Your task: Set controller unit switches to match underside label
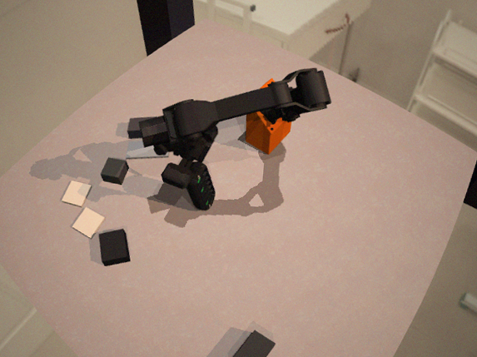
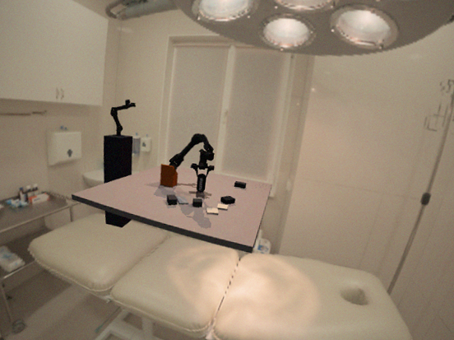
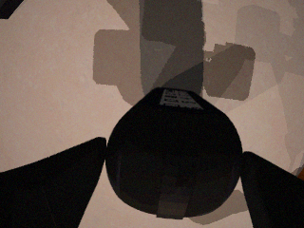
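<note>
The grey plate is 8 cm behind my gripper tip, 24 cm to the right of it and 13 cm below it. The rest, counted from my gripper tip: small dark cube (5 cm ahead, 27 cm to the right, 11 cm below).
</note>
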